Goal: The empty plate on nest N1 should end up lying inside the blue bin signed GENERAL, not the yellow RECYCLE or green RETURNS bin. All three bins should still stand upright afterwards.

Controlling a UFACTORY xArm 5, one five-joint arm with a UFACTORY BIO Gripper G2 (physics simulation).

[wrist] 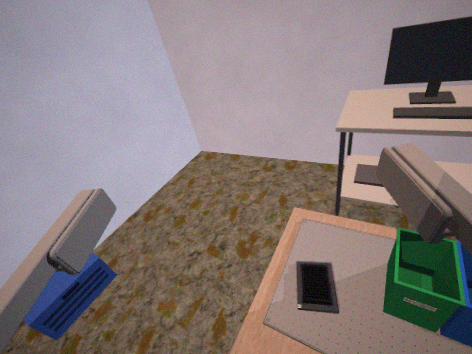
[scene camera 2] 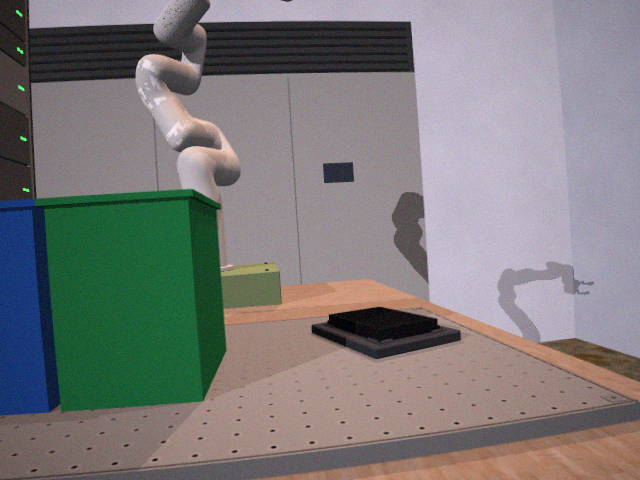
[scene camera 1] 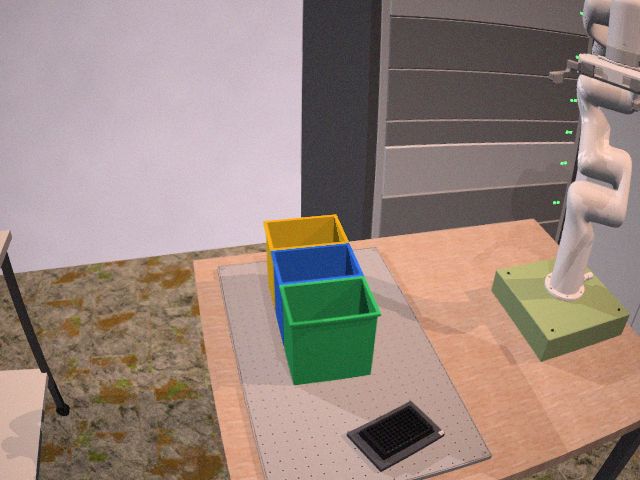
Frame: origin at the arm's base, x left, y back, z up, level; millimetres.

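Where they show: hand, its tool point: (wrist: pixel 232 210) (scene camera 1: pixel 596 91); arm's base, origin of its link: (scene camera 1: pixel 564 287).
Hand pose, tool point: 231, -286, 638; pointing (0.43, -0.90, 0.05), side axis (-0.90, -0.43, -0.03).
Things, the pixels of their top centre, and the offset from my tool point, as dx, dy, dz. Level surfaces: height alone.
- empty black plate, centre of its top: (scene camera 2: pixel 379 316) (scene camera 1: pixel 397 429) (wrist: pixel 315 281) +24, -319, -672
- dark grey nest, centre of its top: (scene camera 2: pixel 380 325) (scene camera 1: pixel 397 432) (wrist: pixel 315 283) +24, -319, -683
- blue bin, centre of its top: (scene camera 2: pixel 18 210) (scene camera 1: pixel 315 263) -366, -376, -518
- yellow bin, centre of its top: (scene camera 1: pixel 304 231) -496, -366, -518
- green bin, centre of its top: (scene camera 2: pixel 145 202) (scene camera 1: pixel 329 299) (wrist: pixel 426 260) -236, -387, -518
- perforated grey board, height of its surface: dz -698
- wooden table, height of its surface: dz -710
The empty black plate (scene camera 1: pixel 397 431) (scene camera 2: pixel 382 321) (wrist: pixel 316 285) lies flat on the dark grey nest (scene camera 1: pixel 382 463) (scene camera 2: pixel 379 348) (wrist: pixel 320 308). The blue bin (scene camera 1: pixel 315 266) (scene camera 2: pixel 18 310) (wrist: pixel 457 325) stands upright between the yellow bin (scene camera 1: pixel 299 233) and the green bin (scene camera 1: pixel 330 346) (scene camera 2: pixel 124 304) (wrist: pixel 415 305). The yellow bin does not show in the wrist view. My gripper (scene camera 1: pixel 596 91) (wrist: pixel 250 220) is open with nothing between its fingers. It is high above the table, well away from plate and bins. Its right finger overlaps the green bin's rim in the wrist view.
The bins and nest stand on a perforated grey board (scene camera 1: pixel 289 428) (scene camera 2: pixel 310 397) (wrist: pixel 350 320) on the wooden table (scene camera 1: pixel 465 258). My arm's green base block (scene camera 1: pixel 584 320) (scene camera 2: pixel 253 286) is at the table's other side. A side desk (wrist: pixel 370 110) with a monitor (wrist: pixel 430 52) stands beyond.
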